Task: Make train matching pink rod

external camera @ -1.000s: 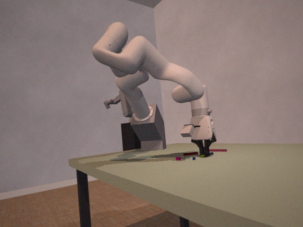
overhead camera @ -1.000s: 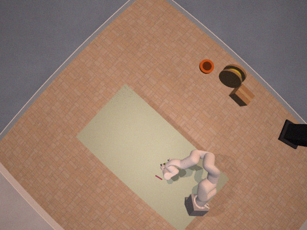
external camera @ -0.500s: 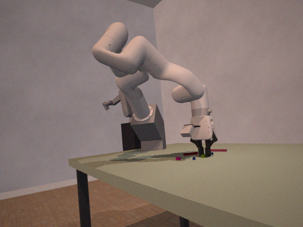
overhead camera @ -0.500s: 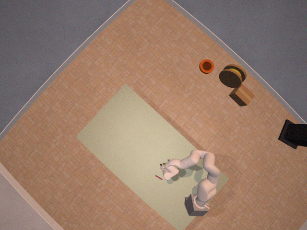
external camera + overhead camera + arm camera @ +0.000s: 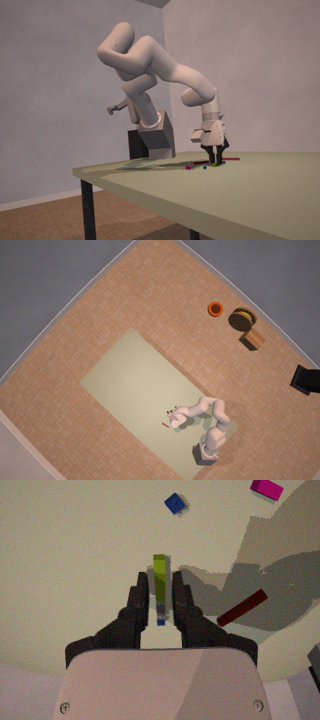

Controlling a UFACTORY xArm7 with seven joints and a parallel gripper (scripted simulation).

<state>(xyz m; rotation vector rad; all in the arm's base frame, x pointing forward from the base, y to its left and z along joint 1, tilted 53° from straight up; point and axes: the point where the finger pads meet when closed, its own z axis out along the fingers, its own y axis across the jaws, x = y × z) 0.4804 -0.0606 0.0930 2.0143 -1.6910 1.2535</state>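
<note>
Right now my hand is 30 mm above the lime rod. The rest, counted from my hand: grey rod: 40 mm to the left, 30 mm below; red rod: 100 mm behind, 50 mm to the left, 30 mm below; magenta rod: 80 mm behind, 80 mm to the right, 30 mm below.
</note>
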